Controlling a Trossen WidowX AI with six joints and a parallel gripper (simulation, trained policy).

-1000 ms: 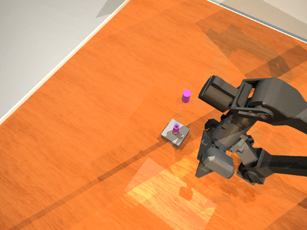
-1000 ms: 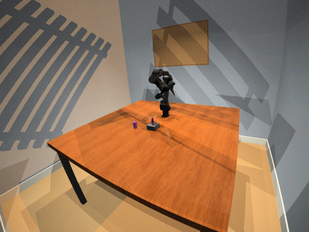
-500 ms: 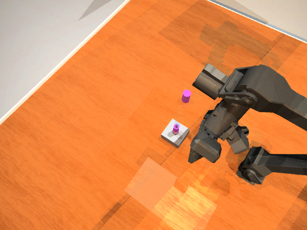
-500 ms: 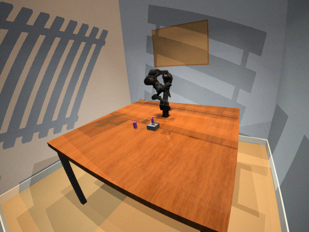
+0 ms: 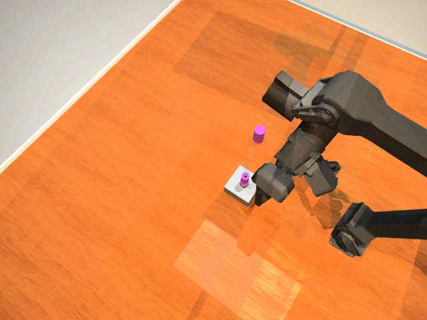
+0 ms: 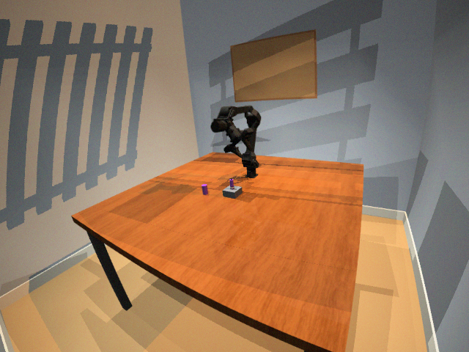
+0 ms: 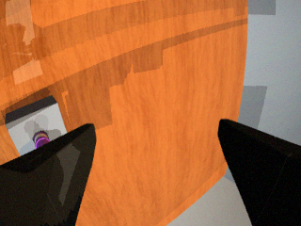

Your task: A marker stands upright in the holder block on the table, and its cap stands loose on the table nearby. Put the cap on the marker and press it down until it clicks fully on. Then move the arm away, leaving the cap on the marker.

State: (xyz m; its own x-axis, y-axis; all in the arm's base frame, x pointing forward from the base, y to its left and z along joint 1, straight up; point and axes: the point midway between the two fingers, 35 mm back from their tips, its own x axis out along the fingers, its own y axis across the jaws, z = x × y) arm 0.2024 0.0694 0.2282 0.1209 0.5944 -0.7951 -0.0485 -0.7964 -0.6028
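My gripper tip is now 12 cm short of the purple cap, 21 cm to the left of it and 17 cm above it. From my gripper tip the other things lie so: grey holder block (7 cm ahead, 6 cm to the right, 18 cm below); then purple marker (7 cm ahead, 6 cm to the right, 13 cm below).
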